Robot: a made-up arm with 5 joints. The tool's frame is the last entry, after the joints.
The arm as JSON. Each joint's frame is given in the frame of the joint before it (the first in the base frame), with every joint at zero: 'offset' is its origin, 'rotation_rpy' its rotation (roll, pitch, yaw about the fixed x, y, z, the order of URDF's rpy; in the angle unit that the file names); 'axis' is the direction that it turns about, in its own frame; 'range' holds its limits. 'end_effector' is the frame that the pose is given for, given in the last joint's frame.
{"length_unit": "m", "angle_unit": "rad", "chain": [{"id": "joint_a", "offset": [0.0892, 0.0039, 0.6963], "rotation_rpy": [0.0, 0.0, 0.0], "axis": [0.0, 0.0, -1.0], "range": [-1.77, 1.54]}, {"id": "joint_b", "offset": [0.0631, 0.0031, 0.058], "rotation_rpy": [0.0, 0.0, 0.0], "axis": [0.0, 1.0, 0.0], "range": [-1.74, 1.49]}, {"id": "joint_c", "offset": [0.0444, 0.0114, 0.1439], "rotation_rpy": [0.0, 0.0, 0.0], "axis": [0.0, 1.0, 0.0], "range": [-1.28, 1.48]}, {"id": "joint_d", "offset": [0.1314, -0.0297, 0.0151], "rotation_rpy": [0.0, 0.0, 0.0], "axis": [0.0, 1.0, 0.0], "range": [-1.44, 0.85]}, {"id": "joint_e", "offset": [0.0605, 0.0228, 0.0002], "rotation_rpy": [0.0, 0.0, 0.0], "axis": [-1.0, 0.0, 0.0], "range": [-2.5, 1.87]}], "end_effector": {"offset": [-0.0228, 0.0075, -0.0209], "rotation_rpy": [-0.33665, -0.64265, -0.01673]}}
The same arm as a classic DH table. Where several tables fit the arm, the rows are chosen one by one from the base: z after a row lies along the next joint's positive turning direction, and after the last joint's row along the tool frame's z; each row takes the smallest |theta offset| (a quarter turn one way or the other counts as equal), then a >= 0, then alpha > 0; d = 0 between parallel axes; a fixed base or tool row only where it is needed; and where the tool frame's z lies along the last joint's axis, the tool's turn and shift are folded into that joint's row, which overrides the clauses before.
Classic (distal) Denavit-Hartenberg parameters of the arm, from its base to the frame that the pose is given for. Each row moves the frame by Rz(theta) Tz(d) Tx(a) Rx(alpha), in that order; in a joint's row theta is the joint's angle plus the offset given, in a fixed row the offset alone. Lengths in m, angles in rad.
base (fixed): d 0  theta0 0.0437  a 0.0893  alpha 3.1416
joint_a: d -0.7543  theta0 0.0437  a 0.0631  alpha 1.5708
joint_b: d 0  theta0 -1.2715  a 0.1506  alpha 0
joint_c: d 0  theta0 1.1571  a 0.1323  alpha 0
joint_d: d 0.0076  theta0 -1.4564  a 0.0002  alpha 1.5708
joint_e: d -0.0269  theta0 -1.1482  a -0.0154  alpha -0.9763
tool (fixed): d -0.0193  theta0 1.3099  a 0  alpha 0
Joint limits (rad, base to tool): -1.77..1.54 -1.74..1.49 -1.28..1.48 -1.44..0.85 -2.5..1.87

